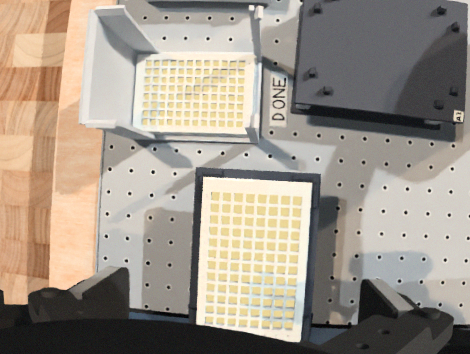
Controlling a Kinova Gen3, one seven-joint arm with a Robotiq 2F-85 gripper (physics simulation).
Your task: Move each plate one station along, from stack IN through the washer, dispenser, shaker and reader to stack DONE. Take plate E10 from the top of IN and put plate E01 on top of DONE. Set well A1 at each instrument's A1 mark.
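My gripper (242, 301) is open, with its fingers wide apart to the left and right of a plate, above the deck. That white plate with yellow wells (255, 240) lies lengthwise in a dark tray (316, 225), and its lower end is partly hidden by the gripper body. Another plate with yellow wells (194, 92) lies crosswise in the pale walled stack holder (111, 65) at the upper left, beside the DONE label (278, 100). A dark platform with pegs (380, 55) at the upper right bears no plate; an A1 mark (458, 116) is at its lower right corner. I cannot read plate names.
The holder's tall side walls and corner posts rise around its plate. A perforated grey deck (400, 167) lies under the equipment. A wooden edge (75, 220) and a wood-block surface (20, 210) are at the left. A blue surface shows partly beneath the gripper.
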